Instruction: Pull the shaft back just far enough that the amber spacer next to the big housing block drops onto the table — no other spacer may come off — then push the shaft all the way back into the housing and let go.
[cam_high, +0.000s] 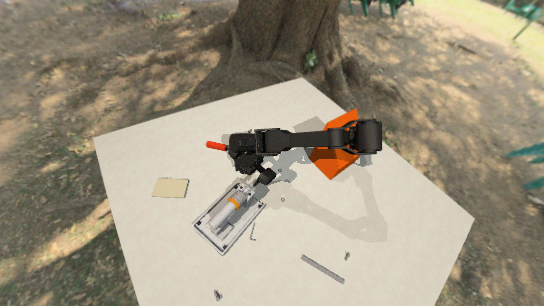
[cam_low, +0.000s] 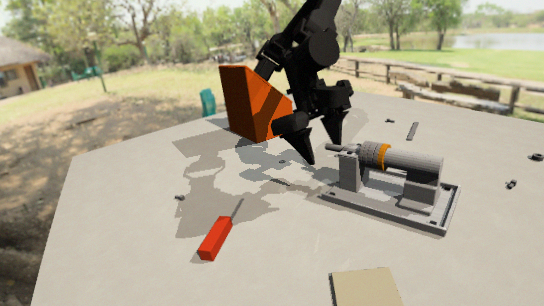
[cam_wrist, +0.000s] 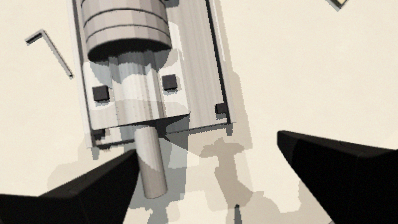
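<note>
The grey shaft is 60 mm to the left of my gripper tip and 30 mm ahead of it. Also, from my gripper tip: grey spacer 70 mm to the left, 60 mm ahead; amber spacer 80 mm to the left, 80 mm ahead; allen key 180 mm to the left, 80 mm below, 50 mm ahead.
</note>
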